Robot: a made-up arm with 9 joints.
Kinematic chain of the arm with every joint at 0, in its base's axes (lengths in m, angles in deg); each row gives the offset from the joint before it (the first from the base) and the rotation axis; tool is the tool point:
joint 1: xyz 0 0 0.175 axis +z
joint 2: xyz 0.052 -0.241 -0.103 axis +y
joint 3: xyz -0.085 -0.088 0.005 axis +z
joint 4: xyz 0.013 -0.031 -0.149 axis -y
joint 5: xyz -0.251 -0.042 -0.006 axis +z
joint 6: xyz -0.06 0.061 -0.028 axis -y
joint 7: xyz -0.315 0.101 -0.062 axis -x
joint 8: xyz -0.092 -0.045 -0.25 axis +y
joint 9: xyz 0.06 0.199 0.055 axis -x
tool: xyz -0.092 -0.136 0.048
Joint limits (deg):
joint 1: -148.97..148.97
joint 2: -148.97..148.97
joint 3: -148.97..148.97
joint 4: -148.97..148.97
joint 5: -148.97..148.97
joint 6: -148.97..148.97
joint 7: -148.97..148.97
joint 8: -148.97..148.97
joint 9: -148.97..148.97
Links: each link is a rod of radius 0.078 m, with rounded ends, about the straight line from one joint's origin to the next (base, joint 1, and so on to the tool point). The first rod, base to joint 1, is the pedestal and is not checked.
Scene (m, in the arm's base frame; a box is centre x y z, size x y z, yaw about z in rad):
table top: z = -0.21
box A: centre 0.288 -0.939 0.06 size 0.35 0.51 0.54 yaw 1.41
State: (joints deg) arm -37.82 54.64 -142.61 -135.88 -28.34 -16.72 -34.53 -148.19 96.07
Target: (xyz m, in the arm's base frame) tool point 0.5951 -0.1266 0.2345
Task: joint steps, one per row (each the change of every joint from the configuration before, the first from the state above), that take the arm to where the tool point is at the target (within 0.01 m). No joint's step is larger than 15 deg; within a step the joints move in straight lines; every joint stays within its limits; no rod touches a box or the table.
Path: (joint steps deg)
1: -4.84 -12.20 4.18 -1.63 5.35 1.64 7.79 -0.16 3.24
2: -4.85 -12.20 4.18 -1.64 5.35 1.64 7.79 -0.15 3.24
3: -4.84 -12.20 4.18 -1.63 5.35 1.63 7.79 -0.16 3.24
4: -4.84 -12.20 4.17 -1.64 5.36 1.64 7.79 -0.15 3.25
5: -4.84 -12.20 4.18 -1.63 5.35 1.64 7.78 -0.16 3.24
6: 11.95 8.79 5.39 6.04 -8.74 8.20 -2.28 0.00 -5.94
7: 11.94 8.79 5.38 6.04 -8.73 8.21 -2.29 0.00 -5.93
8: 11.95 8.79 5.38 6.04 -8.73 8.20 -2.28 0.00 -5.94
9: 11.95 8.79 5.38 6.04 -8.73 8.20 -2.29 0.00 -5.93

